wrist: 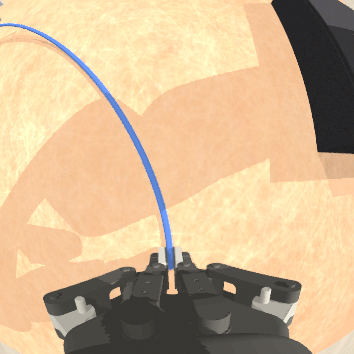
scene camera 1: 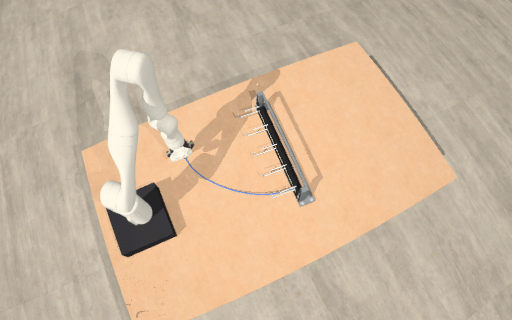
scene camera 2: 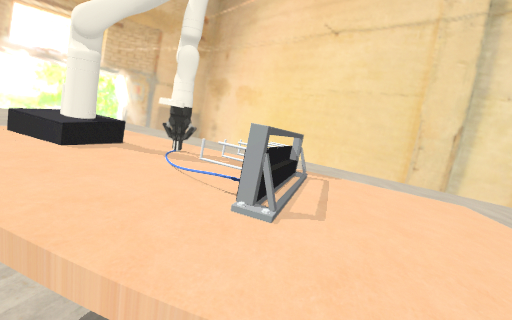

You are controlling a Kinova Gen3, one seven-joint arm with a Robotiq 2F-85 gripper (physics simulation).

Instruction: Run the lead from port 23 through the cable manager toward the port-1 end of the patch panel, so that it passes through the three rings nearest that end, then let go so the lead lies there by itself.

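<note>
The blue lead (scene camera 1: pixel 220 186) (scene camera 2: pixel 200 172) (wrist: pixel 132 132) leaves the patch panel (scene camera 1: pixel 279 147) (scene camera 2: pixel 252 165) at its lower end in scene camera 1 and bows out toward the robot's side. My gripper (scene camera 1: pixel 180 151) (scene camera 2: pixel 177 147) (wrist: pixel 169 256) is shut on the lead's free end, low over the table and apart from the panel. White wire rings stick out from the panel's front in a row; the lower-end ring (scene camera 1: pixel 284 192) (scene camera 2: pixel 202 150) is beside the lead's start. Whether the lead lies inside that ring is unclear. The lead runs away from the other rings. Port numbers are not readable.
The robot's black base block (scene camera 1: pixel 142 240) (scene camera 2: pixel 35 127) (wrist: pixel 320 100) stands on the wooden table (scene camera 1: pixel 360 125) (scene camera 2: pixel 150 240). The panel's grey frame has slanted braces (scene camera 2: pixel 269 182) and a foot (scene camera 1: pixel 306 201) (scene camera 2: pixel 252 212) on the table. Arm shadows cross the tabletop.
</note>
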